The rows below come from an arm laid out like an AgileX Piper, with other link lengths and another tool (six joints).
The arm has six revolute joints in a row. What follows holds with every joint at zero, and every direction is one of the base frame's.
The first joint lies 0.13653 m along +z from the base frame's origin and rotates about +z.
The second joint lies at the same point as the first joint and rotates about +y.
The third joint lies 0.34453 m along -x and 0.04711 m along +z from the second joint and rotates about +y.
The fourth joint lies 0.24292 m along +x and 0.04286 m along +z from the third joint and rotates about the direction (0.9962, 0, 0.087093).
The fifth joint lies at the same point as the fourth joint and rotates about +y.
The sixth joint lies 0.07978 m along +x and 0.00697 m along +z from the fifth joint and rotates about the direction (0.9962, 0, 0.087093).
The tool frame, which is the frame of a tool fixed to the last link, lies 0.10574 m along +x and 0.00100 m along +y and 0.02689 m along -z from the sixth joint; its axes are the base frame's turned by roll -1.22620, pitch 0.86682 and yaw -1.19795 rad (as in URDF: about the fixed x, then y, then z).
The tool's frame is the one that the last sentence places.
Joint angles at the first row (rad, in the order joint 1, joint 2, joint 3, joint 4, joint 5, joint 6):
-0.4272, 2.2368, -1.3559, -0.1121, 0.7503, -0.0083
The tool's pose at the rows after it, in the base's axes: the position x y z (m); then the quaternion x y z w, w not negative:
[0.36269 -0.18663 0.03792 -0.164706 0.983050 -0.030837 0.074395]
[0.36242 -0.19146 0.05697 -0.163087 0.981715 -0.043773 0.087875]
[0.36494 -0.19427 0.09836 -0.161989 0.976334 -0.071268 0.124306]
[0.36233 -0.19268 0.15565 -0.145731 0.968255 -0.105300 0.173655]
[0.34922 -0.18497 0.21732 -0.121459 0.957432 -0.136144 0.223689]
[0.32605 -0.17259 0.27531 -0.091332 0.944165 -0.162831 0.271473]
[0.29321 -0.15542 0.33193 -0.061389 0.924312 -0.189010 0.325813]
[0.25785 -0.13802 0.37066 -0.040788 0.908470 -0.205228 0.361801]
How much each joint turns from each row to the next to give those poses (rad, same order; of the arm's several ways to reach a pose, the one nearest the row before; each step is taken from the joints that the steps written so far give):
-0.0040, -0.0070, 0.0000, -0.0111, 0.0024, -0.0011
-0.0081, -0.0471, 0.0030, -0.0071, 0.0072, 0.0000
-0.0020, -0.1021, 0.0043, -0.0043, 0.0063, 0.0023
-0.0010, -0.1406, 0.0019, 0.0000, 0.0200, 0.0281
0.0000, -0.1559, 0.0000, 0.0028, 0.0397, 0.0406
0.0000, -0.1582, 0.0001, 0.0000, 0.0495, 0.0526
0.0000, -0.1716, 0.0009, 0.0010, 0.0480, 0.0514
0.0000, -0.1397, 0.0000, 0.0000, 0.0576, 0.0330

